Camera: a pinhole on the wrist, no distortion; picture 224 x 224 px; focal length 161.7 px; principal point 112.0 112.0 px. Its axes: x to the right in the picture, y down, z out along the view. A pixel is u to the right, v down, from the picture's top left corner.
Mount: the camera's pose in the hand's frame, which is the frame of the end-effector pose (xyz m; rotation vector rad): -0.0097 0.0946 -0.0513 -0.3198 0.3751 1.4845
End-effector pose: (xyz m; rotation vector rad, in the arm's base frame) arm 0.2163 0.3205 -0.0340 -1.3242 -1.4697 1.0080
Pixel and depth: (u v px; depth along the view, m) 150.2 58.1 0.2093
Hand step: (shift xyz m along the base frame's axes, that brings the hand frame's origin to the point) -0.0514 0.0931 -0.2398
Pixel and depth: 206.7 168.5 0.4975
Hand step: -0.1010 -0.0897 -0.6461
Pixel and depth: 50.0 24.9 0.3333
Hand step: -0.2647 0.1869 -0.1726
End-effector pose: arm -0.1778 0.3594 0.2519 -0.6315 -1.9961 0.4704
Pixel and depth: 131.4 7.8 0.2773
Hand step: -0.1784 0.2831 -0.0906
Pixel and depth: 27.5 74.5 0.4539
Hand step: -0.4298 0.0880 -0.1827
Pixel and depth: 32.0 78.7 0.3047
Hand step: -0.2569 0.0851 -0.1424
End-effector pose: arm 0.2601 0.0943 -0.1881 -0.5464 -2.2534 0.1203
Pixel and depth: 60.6 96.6 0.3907
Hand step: -0.2302 0.1818 -0.2505
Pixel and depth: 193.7 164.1 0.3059
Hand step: 0.0630 0.3130 -0.2630
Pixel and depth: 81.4 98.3 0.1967
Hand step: -0.0618 0.1490 -0.1233
